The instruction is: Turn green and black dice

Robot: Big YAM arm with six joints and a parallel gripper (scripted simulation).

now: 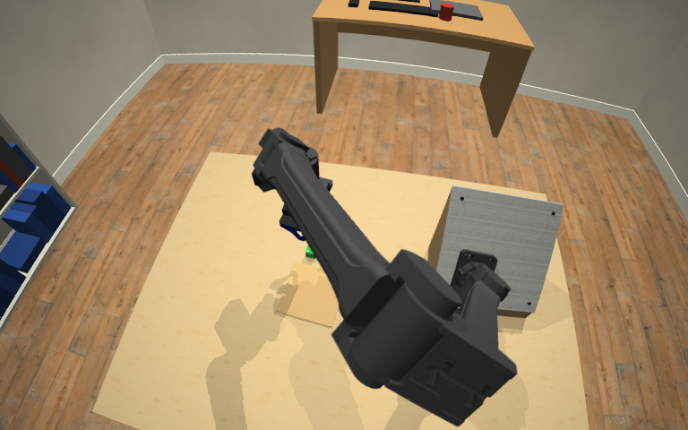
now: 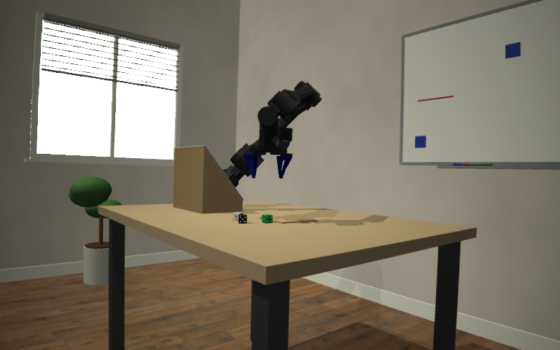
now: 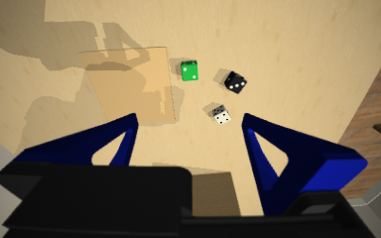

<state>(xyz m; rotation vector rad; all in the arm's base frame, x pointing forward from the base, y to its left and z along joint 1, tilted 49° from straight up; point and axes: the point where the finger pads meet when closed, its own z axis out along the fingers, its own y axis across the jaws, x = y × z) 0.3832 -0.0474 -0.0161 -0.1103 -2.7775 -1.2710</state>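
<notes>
My hand is 130 mm above the green die. Round my hand: black die: 130 mm below, 70 mm to the right, 20 mm behind; then tan mat: 150 mm below, 110 mm to the left, 30 mm behind; then white die: 130 mm below, 90 mm behind, 50 mm to the right.
</notes>
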